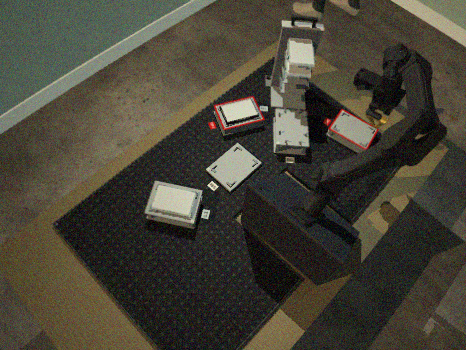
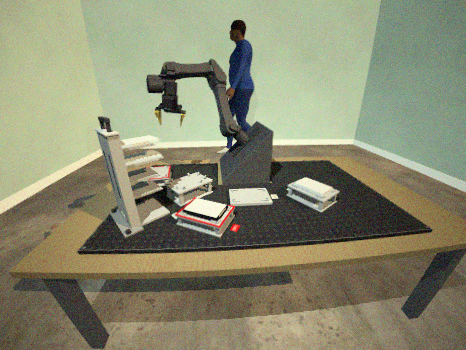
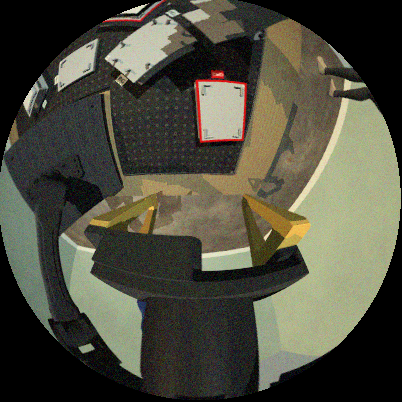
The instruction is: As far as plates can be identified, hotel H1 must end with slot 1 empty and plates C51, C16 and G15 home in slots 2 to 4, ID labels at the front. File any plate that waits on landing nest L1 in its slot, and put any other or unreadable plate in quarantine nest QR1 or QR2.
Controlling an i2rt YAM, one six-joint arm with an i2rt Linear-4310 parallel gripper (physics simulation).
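Places are measured from the arm's base along level axes (x back, y right, z up), in centimetres.
Pixels of known places: gripper, fingertip midpoint: (image 1: 381, 117) (image 2: 170, 125) (image 3: 199, 198); arm's base, link origin: (image 1: 306, 212) (image 2: 246, 142) (image 3: 52, 179).
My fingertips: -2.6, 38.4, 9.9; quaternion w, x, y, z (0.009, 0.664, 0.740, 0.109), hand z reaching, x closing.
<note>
For each thing: its middle in the pictures, then the offset to it from my fingertips, as dx, dy, dz. "pt": a spot on its surface instead.
- hotel, body centre: (image 2: 129, 170) (image 1: 295, 62) -38.5, +5.1, -8.2
- red-rimmed nest, body centre: (image 3: 220, 110) (image 1: 352, 131) (image 2: 157, 175) -7.7, +7.6, -23.3
- low white pad with corner marks, surface spot: (image 1: 234, 166) (image 2: 249, 194) pt -28.5, -36.1, -24.4
The hotel (image 1: 281, 55) (image 2: 117, 175) stands upright, with white plate-like slabs (image 1: 301, 51) (image 2: 141, 143) at its upper levels; their IDs are unreadable. A white plate (image 1: 174, 200) (image 2: 312, 186) lies on landing nest L1. Another white plate (image 1: 239, 111) (image 2: 205, 207), with a dark layer under it, lies on one red-rimmed quarantine nest. The other red-rimmed nest (image 1: 352, 130) (image 3: 222, 111) holds no plate; its number is blurred. My gripper (image 1: 380, 118) (image 2: 171, 123) (image 3: 199, 198) is open and empty, high above the table on that nest's side.
A raised white stand with small posts (image 1: 291, 131) (image 2: 191, 185) (image 3: 145, 50) is beside the hotel. A low white pad with corner marks (image 1: 234, 166) (image 2: 250, 196) (image 3: 78, 65) lies between it and L1. The dark arm base (image 1: 295, 225) (image 2: 247, 157) stands on the table. A person (image 2: 241, 70) is behind.
</note>
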